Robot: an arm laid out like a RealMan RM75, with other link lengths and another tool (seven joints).
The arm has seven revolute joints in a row. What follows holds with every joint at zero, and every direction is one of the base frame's. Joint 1 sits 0.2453 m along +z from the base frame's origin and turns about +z. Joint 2 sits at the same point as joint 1 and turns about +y. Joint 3 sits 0.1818 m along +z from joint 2 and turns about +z. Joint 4 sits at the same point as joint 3 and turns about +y. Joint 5 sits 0.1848 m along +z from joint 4 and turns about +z. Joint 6 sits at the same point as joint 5 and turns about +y. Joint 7 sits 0.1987 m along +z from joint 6 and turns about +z. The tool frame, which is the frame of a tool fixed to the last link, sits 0.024 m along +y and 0.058 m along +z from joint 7; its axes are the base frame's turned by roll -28.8, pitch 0 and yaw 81.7 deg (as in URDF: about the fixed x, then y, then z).
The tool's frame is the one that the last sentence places.
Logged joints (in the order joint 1, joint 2, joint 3, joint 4, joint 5, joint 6, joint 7), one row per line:
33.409, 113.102, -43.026, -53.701, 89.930, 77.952, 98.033
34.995, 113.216, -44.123, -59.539, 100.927, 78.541, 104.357
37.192, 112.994, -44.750, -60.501, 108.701, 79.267, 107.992
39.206, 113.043, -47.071, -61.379, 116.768, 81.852, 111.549
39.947, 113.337, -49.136, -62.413, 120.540, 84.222, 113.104
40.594, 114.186, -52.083, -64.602, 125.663, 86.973, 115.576
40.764, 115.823, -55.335, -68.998, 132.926, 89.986, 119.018
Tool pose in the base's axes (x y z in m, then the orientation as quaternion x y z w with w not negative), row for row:
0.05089, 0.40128, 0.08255, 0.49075, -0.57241, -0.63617, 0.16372
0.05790, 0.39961, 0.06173, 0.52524, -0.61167, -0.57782, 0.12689
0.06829, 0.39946, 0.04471, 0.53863, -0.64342, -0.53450, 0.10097
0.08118, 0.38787, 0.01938, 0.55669, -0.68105, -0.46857, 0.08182
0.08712, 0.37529, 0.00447, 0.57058, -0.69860, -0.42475, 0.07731
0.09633, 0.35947, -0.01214, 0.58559, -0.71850, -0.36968, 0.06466
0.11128, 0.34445, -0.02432, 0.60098, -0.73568, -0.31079, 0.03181
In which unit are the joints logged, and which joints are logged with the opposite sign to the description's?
The joints are logged in degrees. Opposite sign: joint 5, joint 6.
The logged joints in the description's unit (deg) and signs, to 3 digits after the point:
33.409, 113.102, -43.026, -53.701, -89.930, -77.952, 98.033
34.995, 113.216, -44.123, -59.539, -100.927, -78.541, 104.357
37.192, 112.994, -44.750, -60.501, -108.701, -79.267, 107.992
39.206, 113.043, -47.071, -61.379, -116.768, -81.852, 111.549
39.947, 113.337, -49.136, -62.413, -120.540, -84.222, 113.104
40.594, 114.186, -52.083, -64.602, -125.663, -86.973, 115.576
40.764, 115.823, -55.335, -68.998, -132.926, -89.986, 119.018

